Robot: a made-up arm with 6 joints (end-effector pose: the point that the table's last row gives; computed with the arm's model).
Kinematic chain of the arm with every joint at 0, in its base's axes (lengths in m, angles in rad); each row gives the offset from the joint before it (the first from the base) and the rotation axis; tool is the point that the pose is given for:
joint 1: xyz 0 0 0.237 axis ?
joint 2: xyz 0 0.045 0 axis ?
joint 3: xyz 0 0 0.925 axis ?
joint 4: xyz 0 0 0.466 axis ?
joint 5: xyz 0 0 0 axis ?
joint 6: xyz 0 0 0.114 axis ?
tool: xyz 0 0 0
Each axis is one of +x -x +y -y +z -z.
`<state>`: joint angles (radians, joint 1 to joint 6).
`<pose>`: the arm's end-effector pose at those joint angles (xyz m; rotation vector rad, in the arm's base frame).
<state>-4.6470 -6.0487 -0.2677 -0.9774 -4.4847 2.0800</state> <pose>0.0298 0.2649 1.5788 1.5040 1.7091 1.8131</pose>
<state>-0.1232 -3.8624 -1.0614 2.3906 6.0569 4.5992</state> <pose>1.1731 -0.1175 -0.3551 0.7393 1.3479 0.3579</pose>
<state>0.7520 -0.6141 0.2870 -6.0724 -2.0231 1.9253</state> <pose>-0.5724 -0.5031 1.3549 -1.3716 -2.5054 1.2065</pose>
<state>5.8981 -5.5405 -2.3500 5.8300 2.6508 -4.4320</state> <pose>0.2477 -0.0772 0.9533 1.2320 0.0972 1.5486</pose>
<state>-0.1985 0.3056 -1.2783 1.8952 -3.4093 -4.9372</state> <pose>-0.0064 0.0764 1.3117 -0.5336 2.1686 -0.1277</pose>
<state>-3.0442 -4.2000 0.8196 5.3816 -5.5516 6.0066</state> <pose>-0.8878 -0.0719 -0.7629 -2.2179 -1.5263 -0.6683</pose>
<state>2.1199 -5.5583 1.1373 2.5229 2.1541 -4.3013</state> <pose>-0.6188 0.8193 0.8878 0.3402 -0.5747 1.1893</pose>
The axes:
joint 1: +z
joint 2: +y
joint 3: +y
joint 4: +z
joint 5: +y
joint 6: +z

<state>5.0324 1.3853 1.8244 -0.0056 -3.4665 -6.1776</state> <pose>0.3094 -0.7913 0.0529 -0.1692 -0.2119 -1.1331</pose>
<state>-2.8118 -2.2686 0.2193 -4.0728 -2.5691 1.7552</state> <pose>0.9961 0.3458 -0.4951 -1.1377 0.1229 2.5459</pose>
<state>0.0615 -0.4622 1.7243 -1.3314 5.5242 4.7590</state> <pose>0.0970 0.1274 1.2494 -1.3138 -0.6102 -1.9526</pose>
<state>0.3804 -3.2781 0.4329 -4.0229 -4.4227 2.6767</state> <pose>0.0130 0.1445 -1.1142 -1.0146 1.1404 0.7911</pose>
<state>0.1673 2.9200 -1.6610 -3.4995 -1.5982 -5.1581</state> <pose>0.6663 0.1177 -0.6250 2.5810 -1.4428 0.6584</pose>
